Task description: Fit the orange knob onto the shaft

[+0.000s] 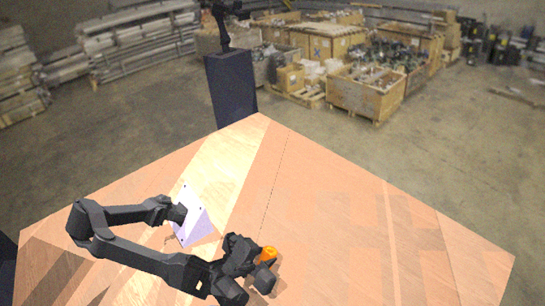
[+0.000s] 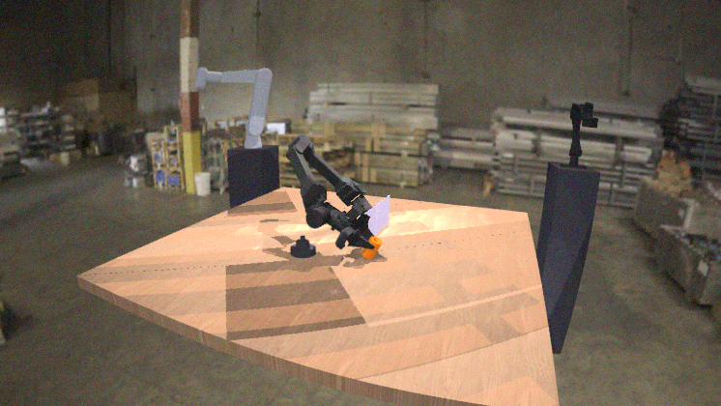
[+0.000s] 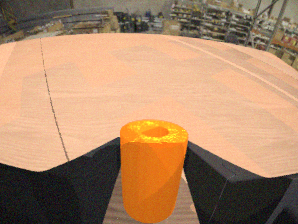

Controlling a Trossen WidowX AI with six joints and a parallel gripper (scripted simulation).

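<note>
Now: the orange knob 20 mm to the right of my gripper tip and 10 mm below it. Round my gripper tip: shaft 20 mm ahead, 230 mm to the right, 10 mm below.
</note>
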